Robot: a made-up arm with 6 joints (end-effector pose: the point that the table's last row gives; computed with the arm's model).
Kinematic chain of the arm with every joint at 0, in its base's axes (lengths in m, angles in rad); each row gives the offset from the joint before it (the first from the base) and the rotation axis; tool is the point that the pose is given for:
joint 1: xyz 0 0 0.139 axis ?
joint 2: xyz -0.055 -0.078 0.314 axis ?
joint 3: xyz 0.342 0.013 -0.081 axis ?
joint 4: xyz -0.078 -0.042 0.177 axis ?
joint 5: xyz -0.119 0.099 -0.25 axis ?
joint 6: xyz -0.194 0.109 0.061 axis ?
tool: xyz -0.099 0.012 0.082
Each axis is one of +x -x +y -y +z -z.
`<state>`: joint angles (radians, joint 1 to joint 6).
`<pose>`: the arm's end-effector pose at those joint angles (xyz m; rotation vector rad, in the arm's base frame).
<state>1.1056 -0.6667 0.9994 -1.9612 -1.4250 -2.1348</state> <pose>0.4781 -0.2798 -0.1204 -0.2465 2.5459 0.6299</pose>
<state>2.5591 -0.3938 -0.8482 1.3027 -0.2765 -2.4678</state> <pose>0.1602 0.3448 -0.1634 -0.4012 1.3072 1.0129</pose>
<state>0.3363 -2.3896 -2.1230 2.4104 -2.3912 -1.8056</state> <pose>-0.0880 -0.7181 0.1232 1.8191 -0.3954 -0.4273</pose>
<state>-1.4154 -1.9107 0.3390 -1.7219 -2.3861 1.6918</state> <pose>-0.2421 -0.5773 -0.1792 -0.5851 -1.4630 0.1121</pose>
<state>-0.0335 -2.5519 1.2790 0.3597 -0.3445 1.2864</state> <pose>-0.1704 0.0664 0.5388 1.5505 -0.8250 -0.6330</pose>
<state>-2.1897 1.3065 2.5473 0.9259 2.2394 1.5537</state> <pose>-0.1810 -0.3355 0.0230 -2.0772 -0.8197 0.1574</pose>
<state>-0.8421 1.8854 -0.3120 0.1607 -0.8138 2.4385</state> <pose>-0.3474 -0.0586 0.1831 -2.0727 1.6316 0.1029</pose>
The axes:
joint 1: +y
joint 2: +z
joint 3: +x
joint 4: +y
joint 5: -x
joint 6: +y

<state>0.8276 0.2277 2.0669 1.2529 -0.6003 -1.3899</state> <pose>0.1092 -0.5890 0.2287 1.8600 1.2353 -1.2647</pose>
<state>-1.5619 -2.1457 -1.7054 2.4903 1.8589 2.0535</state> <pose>-0.0203 -0.5540 0.4921 0.7221 -2.0501 -1.8417</pose>
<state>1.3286 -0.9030 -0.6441 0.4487 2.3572 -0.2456</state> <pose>0.1352 0.1901 0.3842 1.3826 -1.5492 -1.8759</pose>
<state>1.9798 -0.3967 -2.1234 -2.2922 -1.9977 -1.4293</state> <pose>0.0083 -0.3588 -0.4216 1.7333 1.4054 -0.3823</pose>
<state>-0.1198 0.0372 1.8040 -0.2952 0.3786 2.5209</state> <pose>0.0473 0.0068 0.5904 0.7175 1.7831 1.5711</pose>
